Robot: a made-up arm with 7 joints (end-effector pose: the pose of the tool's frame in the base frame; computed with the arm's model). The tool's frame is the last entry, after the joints.
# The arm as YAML. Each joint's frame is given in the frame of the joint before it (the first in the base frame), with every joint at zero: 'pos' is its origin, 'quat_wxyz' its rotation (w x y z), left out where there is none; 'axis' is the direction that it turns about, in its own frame. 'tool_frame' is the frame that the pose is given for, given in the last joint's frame.
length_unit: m
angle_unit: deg
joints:
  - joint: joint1
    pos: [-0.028, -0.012, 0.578]
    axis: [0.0, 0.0, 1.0]
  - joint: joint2
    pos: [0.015, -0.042, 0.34]
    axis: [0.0, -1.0, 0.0]
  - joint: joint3
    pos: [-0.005, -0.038, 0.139]
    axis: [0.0, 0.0, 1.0]
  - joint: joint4
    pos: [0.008, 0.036, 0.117]
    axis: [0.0, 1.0, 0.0]
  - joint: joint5
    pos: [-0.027, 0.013, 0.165]
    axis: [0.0, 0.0, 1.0]
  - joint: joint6
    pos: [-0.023, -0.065, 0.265]
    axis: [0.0, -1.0, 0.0]
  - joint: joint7
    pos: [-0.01, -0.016, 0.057]
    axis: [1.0, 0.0, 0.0]
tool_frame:
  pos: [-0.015, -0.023, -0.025]
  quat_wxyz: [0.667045, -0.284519, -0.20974, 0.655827]
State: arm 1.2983 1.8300 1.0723 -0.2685 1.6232 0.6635 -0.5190
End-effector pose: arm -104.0 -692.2 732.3 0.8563 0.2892 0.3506 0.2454
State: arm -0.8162 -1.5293 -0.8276 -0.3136 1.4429 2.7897 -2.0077
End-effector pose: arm 355.4 -489.5 967.5 0.5966 -0.6715 0.4074 -0.1649
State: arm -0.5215 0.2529 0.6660 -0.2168 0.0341 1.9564 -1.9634
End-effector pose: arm -364.2 -90.1 1463.9 0.4168 -0.8000 -0.0656 -0.4265
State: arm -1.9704 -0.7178 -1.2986 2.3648 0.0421 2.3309 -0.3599
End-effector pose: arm -417.3 103.6 923.2 0.6689 0.2423 0.4877 -0.5060
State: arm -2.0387 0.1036 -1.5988 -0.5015 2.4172 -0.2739 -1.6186
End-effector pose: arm 41.4 -102.2 1662.5 0.4208 -0.1103 0.7210 0.5393
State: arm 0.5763 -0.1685 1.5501 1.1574 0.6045 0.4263 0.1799
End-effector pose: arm -73.5 348.7 1351.4 0.3292 -0.3456 -0.1192 -0.8706
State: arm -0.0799 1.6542 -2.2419 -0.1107 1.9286 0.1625 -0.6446
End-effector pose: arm -759.1 -99.5 846.2 0.4817 -0.8014 -0.3532 -0.0322
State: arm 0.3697 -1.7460 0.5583 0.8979 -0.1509 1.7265 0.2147
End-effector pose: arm 464.3 207.3 578.4 0.5594 0.2670 -0.0624 0.7822
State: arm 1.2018 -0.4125 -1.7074 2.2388 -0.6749 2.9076 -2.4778
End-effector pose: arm 356.3 -141.7 1047.5 0.3009 0.7513 -0.5874 -0.0026
